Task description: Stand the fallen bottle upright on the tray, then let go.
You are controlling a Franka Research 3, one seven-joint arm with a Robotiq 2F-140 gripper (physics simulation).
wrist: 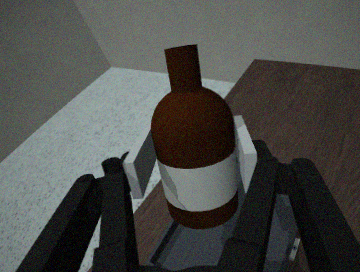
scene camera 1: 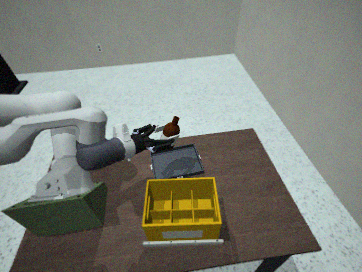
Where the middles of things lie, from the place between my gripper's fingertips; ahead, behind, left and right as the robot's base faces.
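Scene:
Relative to the brown bottle (wrist: 192,127), my hand is 1 cm past it and 1 cm to the left of it.

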